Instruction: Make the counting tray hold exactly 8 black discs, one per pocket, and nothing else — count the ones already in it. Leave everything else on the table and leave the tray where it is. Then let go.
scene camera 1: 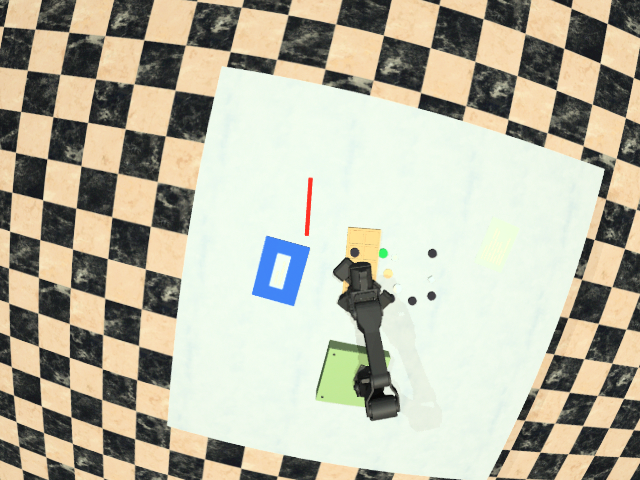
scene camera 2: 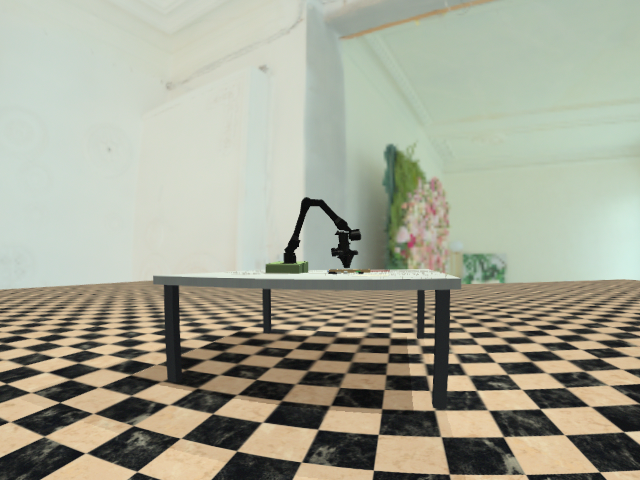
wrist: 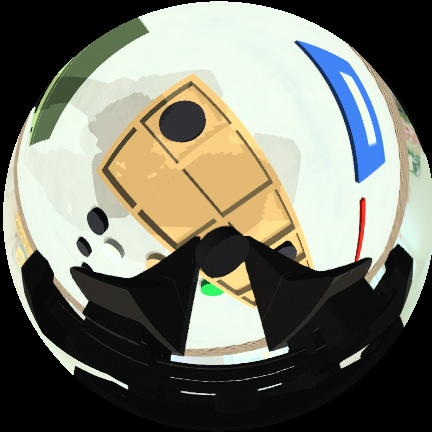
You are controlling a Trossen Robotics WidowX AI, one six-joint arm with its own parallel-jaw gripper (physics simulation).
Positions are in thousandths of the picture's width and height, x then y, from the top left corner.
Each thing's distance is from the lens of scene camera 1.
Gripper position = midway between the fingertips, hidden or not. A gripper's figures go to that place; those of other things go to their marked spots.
my gripper (scene camera 1: 566, 572): 142 cm
tan counting tray (scene camera 1: 574, 501): 142 cm
